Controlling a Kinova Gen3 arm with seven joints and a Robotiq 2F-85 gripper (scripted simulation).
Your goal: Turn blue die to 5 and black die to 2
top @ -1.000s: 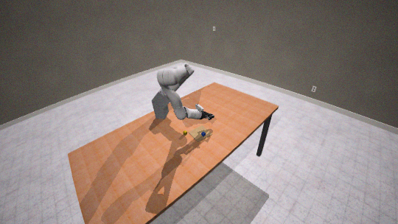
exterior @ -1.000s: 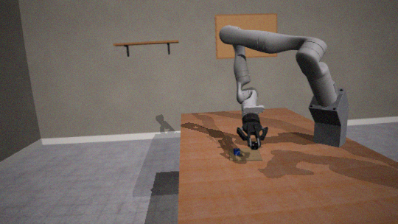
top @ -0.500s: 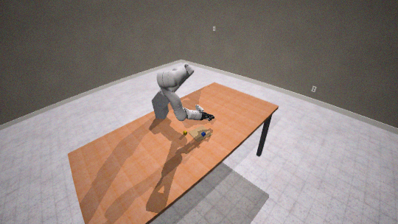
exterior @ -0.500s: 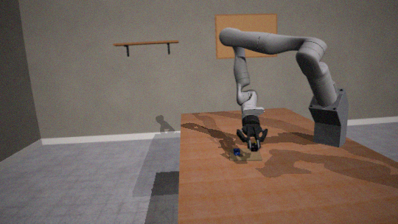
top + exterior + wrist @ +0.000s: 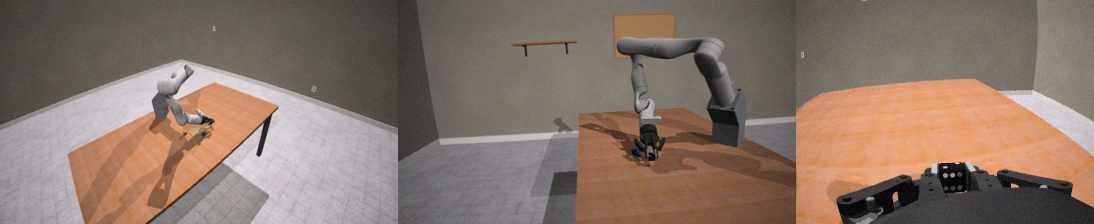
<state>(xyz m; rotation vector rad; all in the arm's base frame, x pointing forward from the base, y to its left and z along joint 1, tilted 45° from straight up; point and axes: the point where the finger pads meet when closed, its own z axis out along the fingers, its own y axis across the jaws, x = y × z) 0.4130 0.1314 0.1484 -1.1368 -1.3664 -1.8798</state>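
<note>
Now: the tan mat 1 cm ahead of my hand, 14 cm to the right of it and 5 cm below it. From my hand the other things lie so: blue die (5 cm ahead, 13 cm to the right, 4 cm below); yellow die (6 cm behind, 23 cm to the right, 4 cm below); black die (1 cm to the left, 1 cm below).
</note>
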